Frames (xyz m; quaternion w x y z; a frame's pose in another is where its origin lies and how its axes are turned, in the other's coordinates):
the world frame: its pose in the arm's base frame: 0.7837 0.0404 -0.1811 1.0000 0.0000 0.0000 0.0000
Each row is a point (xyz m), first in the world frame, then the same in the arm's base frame.
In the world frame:
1: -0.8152 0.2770 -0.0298
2: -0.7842 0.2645 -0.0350
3: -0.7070 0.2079 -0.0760
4: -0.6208 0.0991 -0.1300
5: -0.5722 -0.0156 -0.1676
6: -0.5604 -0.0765 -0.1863
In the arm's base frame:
1: -0.0315 0.3174 -0.2109
2: -0.0005 0.3049 -0.2161
3: 0.0767 0.2483 -0.2571
4: 0.1629 0.1395 -0.3111
5: 0.2115 0.0248 -0.3487
6: 0.2233 -0.0361 -0.3674

